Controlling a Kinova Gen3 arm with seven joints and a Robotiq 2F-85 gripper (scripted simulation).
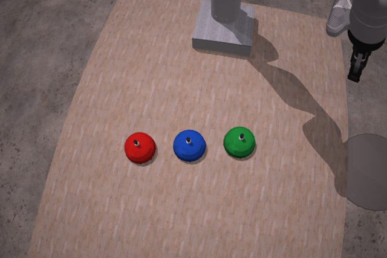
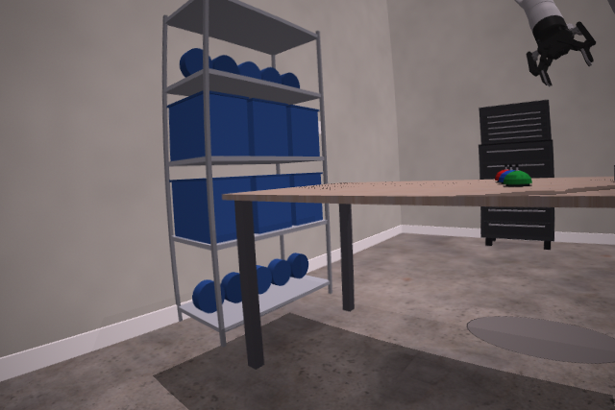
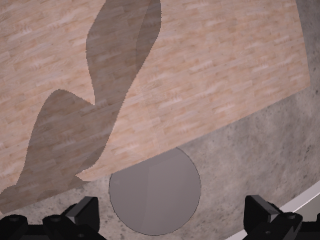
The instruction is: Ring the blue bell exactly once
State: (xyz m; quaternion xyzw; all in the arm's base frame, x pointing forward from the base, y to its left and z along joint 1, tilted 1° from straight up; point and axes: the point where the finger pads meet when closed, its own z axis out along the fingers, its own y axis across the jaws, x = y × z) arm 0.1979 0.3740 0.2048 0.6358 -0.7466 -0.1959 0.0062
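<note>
Now: hand 32 cm to the left of the blue bell, 24 cm short of it and 22 cm above it. Also, from my hand: green bell: 22 cm below, 20 cm to the right, 18 cm ahead; red bell: 44 cm to the right, 29 cm ahead, 22 cm below.
</note>
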